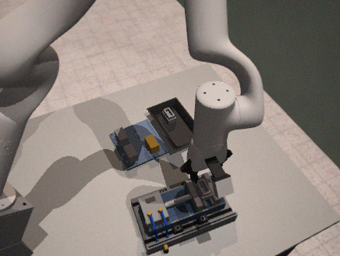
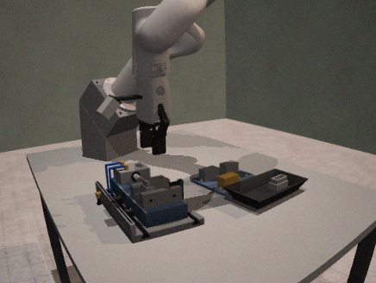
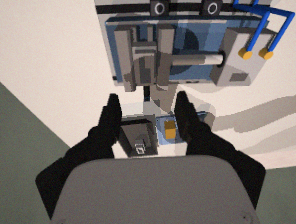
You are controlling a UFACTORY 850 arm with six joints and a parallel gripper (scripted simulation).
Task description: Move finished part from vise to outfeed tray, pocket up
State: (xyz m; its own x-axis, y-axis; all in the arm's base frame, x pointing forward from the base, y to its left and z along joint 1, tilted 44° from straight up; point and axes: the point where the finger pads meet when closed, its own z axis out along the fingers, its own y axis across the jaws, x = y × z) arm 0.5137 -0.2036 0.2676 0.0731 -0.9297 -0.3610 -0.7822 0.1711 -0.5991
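The blue vise is 16 cm below my hand, 7 cm behind it and 1 cm to the right of it. The rest, counted from my hand: blue plate (31 cm to the left, 20 cm below, 15 cm behind); then orange block (27 cm to the left, 17 cm below, 10 cm behind).
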